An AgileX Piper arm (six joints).
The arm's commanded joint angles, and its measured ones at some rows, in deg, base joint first. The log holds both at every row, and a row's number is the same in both.
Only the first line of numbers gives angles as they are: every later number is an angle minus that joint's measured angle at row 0.
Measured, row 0: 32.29 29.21 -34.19 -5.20 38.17 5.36
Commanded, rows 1 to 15: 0.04 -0.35 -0.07 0.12 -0.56 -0.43; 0.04 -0.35 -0.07 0.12 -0.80 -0.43; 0.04 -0.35 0.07 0.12 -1.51 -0.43; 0.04 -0.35 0.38 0.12 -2.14 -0.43; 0.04 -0.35 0.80 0.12 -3.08 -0.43; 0.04 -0.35 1.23 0.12 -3.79 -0.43; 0.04 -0.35 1.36 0.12 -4.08 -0.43; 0.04 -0.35 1.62 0.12 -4.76 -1.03; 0.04 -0.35 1.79 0.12 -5.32 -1.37; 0.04 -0.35 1.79 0.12 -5.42 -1.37; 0.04 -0.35 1.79 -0.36 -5.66 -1.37; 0.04 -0.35 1.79 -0.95 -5.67 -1.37; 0.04 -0.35 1.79 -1.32 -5.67 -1.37; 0.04 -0.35 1.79 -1.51 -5.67 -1.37; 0.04 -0.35 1.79 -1.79 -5.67 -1.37
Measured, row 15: 0.00 0.00 1.42 -0.43 -4.47 -0.91
